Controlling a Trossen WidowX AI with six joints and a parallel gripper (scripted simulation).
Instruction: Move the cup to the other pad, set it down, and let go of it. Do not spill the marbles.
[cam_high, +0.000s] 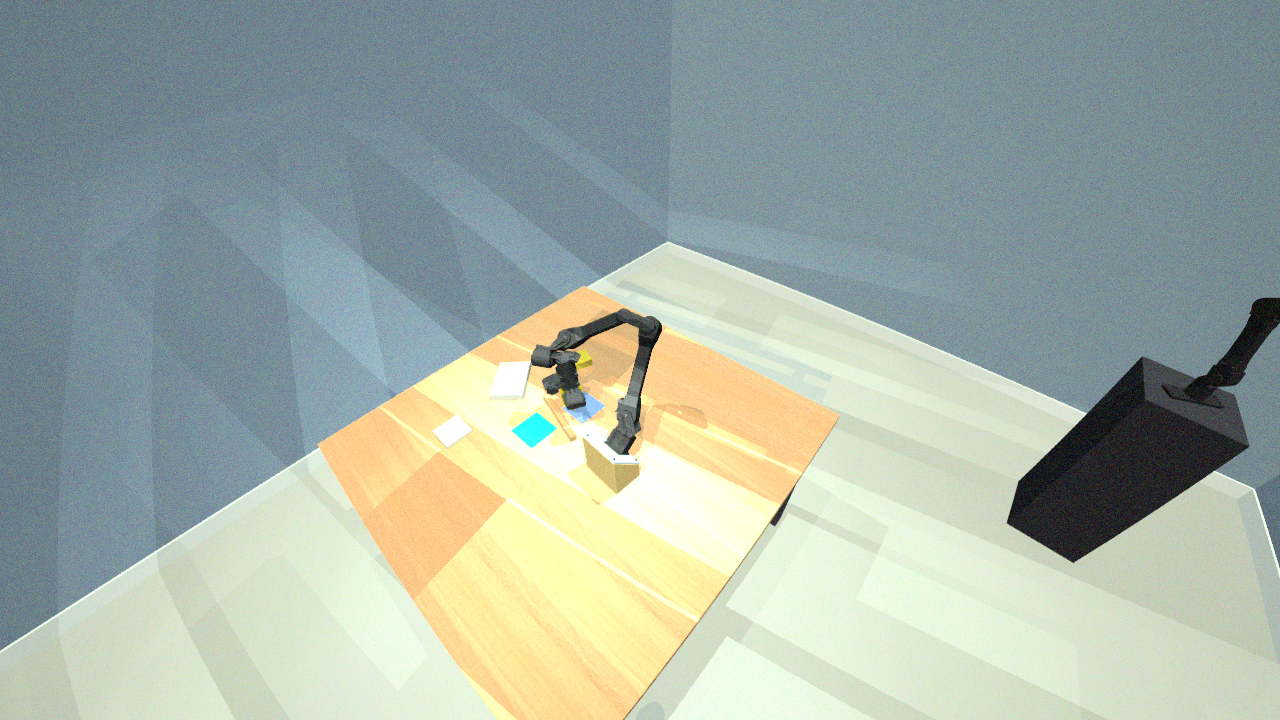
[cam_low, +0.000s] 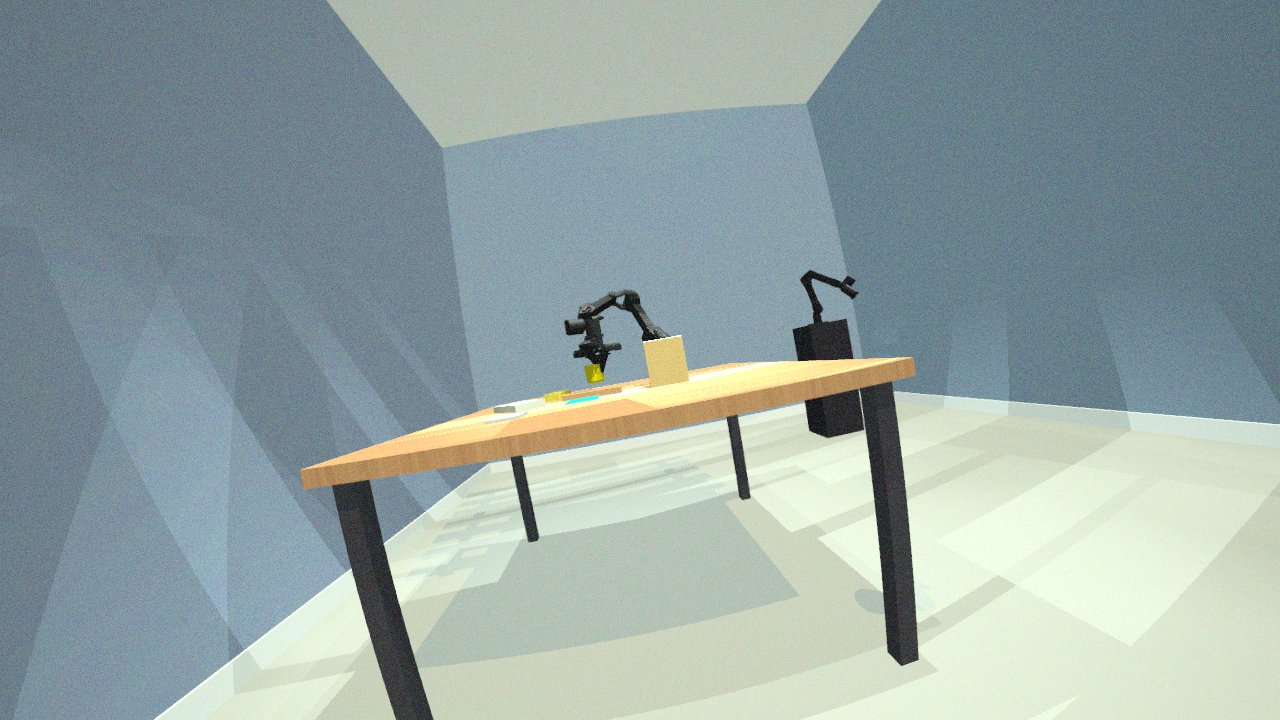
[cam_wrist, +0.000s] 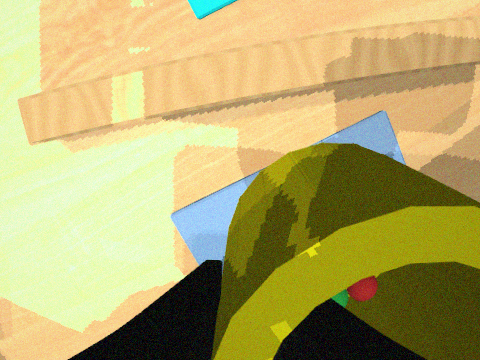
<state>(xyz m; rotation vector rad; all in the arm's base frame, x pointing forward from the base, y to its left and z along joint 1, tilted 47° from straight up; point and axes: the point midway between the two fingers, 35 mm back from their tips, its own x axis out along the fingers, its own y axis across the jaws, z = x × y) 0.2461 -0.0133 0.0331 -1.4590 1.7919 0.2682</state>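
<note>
My gripper tip is now 130 mm to the right of the cyan pad, 90 mm above it and 70 mm short of it. Also, from my gripper tip: yellow cup: 20 mm ahead, 10 mm to the right; then green marble: 30 mm to the right, 20 mm below, 20 mm ahead; then red marble: 30 mm to the right, 30 mm ahead, 20 mm below.
</note>
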